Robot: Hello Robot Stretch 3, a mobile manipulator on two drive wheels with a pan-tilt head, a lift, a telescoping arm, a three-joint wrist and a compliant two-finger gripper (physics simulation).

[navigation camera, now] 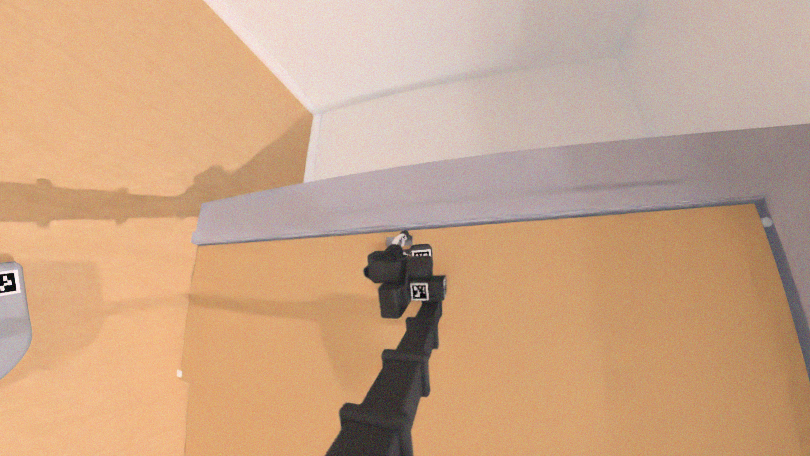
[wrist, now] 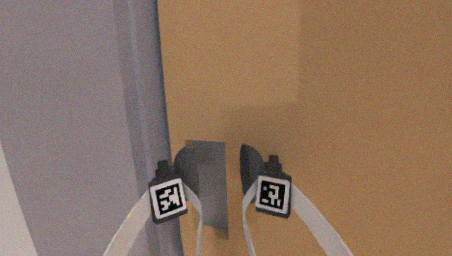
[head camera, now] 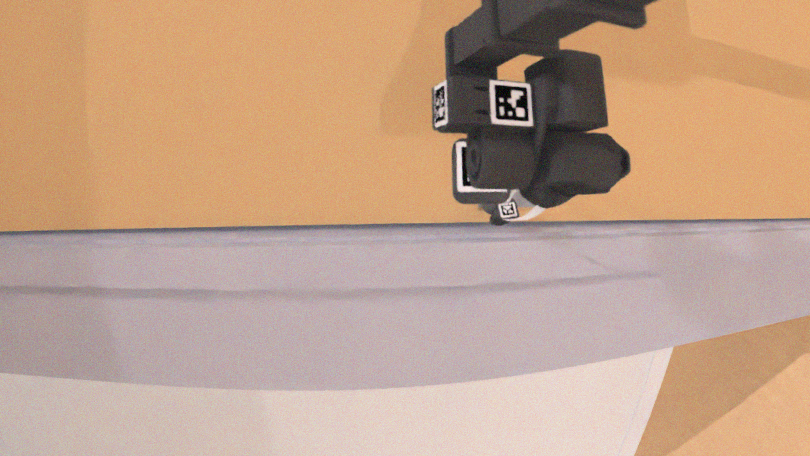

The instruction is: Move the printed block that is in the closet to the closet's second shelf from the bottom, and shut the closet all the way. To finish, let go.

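Places are measured from the robot's base along level axes (x ahead, y left, z up), in centimetres.
Pixels of known places: gripper, fingertip midpoint: (navigation camera: 407, 242) (wrist: 214, 164).
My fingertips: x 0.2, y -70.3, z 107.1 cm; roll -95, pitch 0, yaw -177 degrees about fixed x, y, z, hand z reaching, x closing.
Note:
Ahead of a thing's pixels: the offset from my fingertips to its top centre. "spot": to the spot under its first point.
A wooden panel (head camera: 226, 113) (navigation camera: 566, 339) (wrist: 375, 125), which appears to be the closet's front, lies alongside a long grey-purple border (head camera: 283, 334) (navigation camera: 510, 175) (wrist: 75, 100). A small grey rectangular plate or recess @[spot: dx +0.6, dy -2.0, dz -6.0 cm] (navigation camera: 390, 241) (wrist: 214, 205) sits on the panel near that border. My gripper (wrist: 214, 164) is at this plate with its fingers parted and no object seen between them. In the wrist view the left fingertip overlaps the plate's left side, and the right fingertip is over the wood. I cannot tell whether they touch. The printed block and the shelves do not show.
A pale surface (head camera: 340, 424) (navigation camera: 453, 124) lies beyond the border. In the navigation view, a small white piece @[spot: dx -51.6, dy +15.1, dz -105.1 cm] (navigation camera: 179, 373) is by the panel's left edge, a round light knob @[spot: dx -1.6, dy -1.3, dz +99.9 cm] (navigation camera: 766, 222) is at the right border, and a grey marked part (navigation camera: 12, 322) shows at far left.

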